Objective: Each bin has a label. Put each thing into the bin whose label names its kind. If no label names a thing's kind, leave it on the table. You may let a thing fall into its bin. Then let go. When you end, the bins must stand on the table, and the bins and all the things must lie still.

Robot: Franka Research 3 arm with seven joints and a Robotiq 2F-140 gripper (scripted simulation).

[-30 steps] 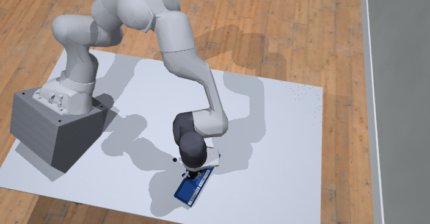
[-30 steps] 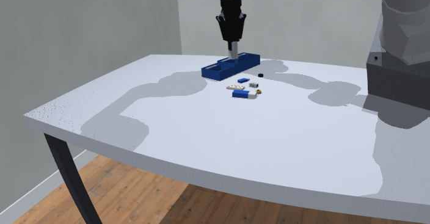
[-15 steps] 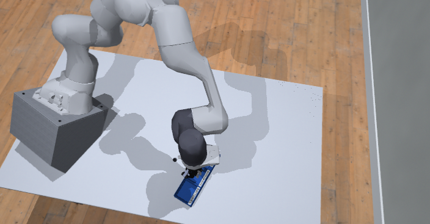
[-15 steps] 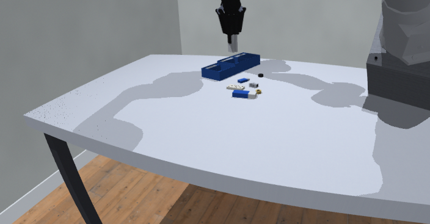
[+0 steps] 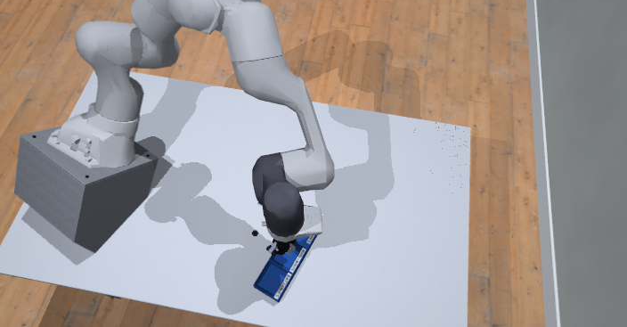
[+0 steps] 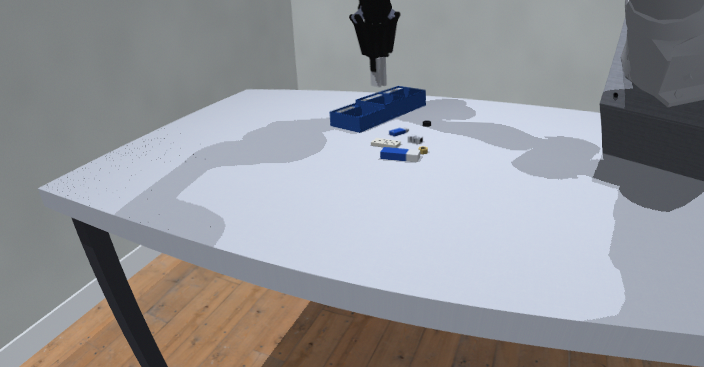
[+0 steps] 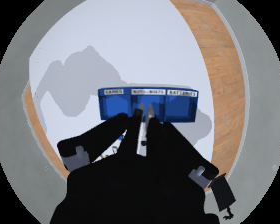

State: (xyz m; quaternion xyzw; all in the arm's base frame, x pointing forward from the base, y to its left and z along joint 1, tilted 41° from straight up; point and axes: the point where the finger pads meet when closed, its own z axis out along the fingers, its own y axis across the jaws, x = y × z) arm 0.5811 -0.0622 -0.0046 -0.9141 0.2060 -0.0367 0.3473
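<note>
Now: the black disc 130 mm behind my hand, 100 mm below it and 20 mm to the left of it. The rest, counted from my hand: grey block (150 mm behind, 130 mm to the left, 100 mm below); cream domino (160 mm to the left, 100 mm below, 100 mm behind); blue block (100 mm below, 100 mm behind, 90 mm to the left).
</note>
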